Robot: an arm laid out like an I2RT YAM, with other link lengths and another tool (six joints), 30 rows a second.
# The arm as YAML. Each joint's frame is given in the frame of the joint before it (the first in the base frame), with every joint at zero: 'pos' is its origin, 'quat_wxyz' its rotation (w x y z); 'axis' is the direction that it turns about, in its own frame. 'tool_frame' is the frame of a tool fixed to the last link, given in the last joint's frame.
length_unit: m
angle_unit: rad
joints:
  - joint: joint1
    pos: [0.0, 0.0, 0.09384]
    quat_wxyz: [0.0, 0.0, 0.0, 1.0]
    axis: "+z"
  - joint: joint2
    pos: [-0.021, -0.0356, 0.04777]
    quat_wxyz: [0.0, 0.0, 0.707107, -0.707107]
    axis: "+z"
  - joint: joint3
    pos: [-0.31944, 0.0, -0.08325]
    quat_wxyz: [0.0, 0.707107, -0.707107, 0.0]
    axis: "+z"
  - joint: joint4
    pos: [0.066, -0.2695, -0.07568]
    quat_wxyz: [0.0, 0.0, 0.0, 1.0]
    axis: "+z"
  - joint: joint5
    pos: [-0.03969, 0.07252, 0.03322]
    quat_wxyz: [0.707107, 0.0, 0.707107, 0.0]
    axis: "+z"
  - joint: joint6
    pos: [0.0, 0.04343, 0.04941]
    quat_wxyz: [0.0, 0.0, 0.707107, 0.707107]
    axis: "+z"
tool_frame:
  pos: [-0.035, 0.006, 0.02]
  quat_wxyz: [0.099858, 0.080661, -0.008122, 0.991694]
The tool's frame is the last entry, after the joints.
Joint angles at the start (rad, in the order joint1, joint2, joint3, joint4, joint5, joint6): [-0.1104, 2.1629, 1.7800, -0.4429, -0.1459, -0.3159]
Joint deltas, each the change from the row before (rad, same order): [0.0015, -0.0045, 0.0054, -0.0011, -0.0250, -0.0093]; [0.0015, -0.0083, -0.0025, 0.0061, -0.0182, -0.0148]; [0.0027, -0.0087, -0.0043, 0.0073, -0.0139, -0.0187]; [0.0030, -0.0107, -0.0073, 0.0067, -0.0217, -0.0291]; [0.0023, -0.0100, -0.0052, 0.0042, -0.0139, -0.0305]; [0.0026, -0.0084, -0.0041, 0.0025, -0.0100, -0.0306]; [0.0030, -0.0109, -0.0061, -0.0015, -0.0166, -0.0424]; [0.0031, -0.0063, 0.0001, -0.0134, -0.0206, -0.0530]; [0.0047, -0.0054, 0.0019, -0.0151, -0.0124, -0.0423]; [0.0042, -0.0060, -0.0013, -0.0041, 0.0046, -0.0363]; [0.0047, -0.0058, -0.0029, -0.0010, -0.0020, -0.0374]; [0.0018, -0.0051, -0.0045, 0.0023, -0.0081, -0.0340]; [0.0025, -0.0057, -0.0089, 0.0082, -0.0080, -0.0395]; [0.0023, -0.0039, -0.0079, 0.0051, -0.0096, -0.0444]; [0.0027, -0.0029, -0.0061, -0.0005, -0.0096, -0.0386]
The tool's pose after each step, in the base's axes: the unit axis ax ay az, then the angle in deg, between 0 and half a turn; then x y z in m. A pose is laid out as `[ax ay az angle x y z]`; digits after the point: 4 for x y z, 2 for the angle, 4 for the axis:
[0.5311 0.8208 0.2103 138.43 0.5432 -0.0228 0.2580]
[0.5203 0.8252 0.2198 138.08 0.5419 -0.0210 0.2620]
[0.5081 0.8308 0.2271 137.57 0.5403 -0.0189 0.2656]
[0.4897 0.8393 0.2362 137.15 0.5376 -0.0163 0.2690]
[0.4725 0.8477 0.2414 136.53 0.5351 -0.0147 0.2723]
[0.4558 0.8559 0.2443 135.92 0.5329 -0.0131 0.2749]
[0.4324 0.8669 0.2480 135.43 0.5293 -0.0111 0.2777]
[0.4038 0.8800 0.2501 135.38 0.5256 -0.0092 0.2794]
[0.3807 0.8902 0.2500 135.38 0.5225 -0.0068 0.2811]
[0.3633 0.8990 0.2447 134.68 0.5206 -0.0055 0.2824]
[0.3434 0.9073 0.2424 134.05 0.5187 -0.0038 0.2835]
[0.3250 0.9140 0.2429 133.51 0.5170 -0.0031 0.2841]
[0.3033 0.9214 0.2431 132.78 0.5153 -0.0023 0.2838]
[0.2790 0.9291 0.2426 132.20 0.5135 -0.0017 0.2826]
[0.2576 0.9354 0.2421 131.99 0.5116 -0.0007 0.2814]

